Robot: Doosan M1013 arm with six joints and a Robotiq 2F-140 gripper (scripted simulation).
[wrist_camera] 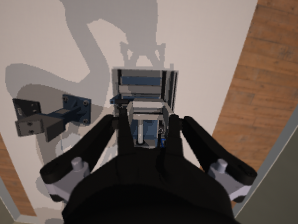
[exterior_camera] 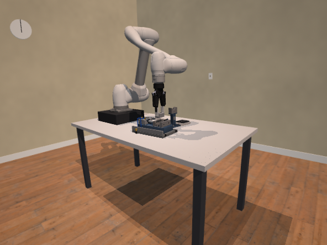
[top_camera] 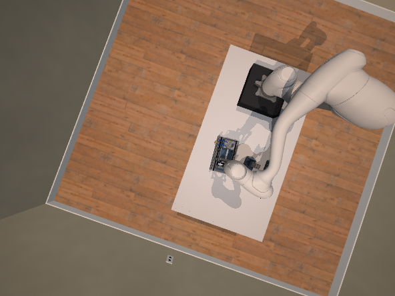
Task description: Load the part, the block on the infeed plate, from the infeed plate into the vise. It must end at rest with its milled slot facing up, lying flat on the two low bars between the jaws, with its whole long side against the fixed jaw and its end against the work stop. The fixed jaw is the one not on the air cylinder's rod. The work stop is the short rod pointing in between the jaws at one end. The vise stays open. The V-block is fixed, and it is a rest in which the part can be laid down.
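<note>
My gripper is now 2 cm above the part. Also, from my hand: vise base (13 cm below, 7 cm behind, 1 cm to the left).
</note>
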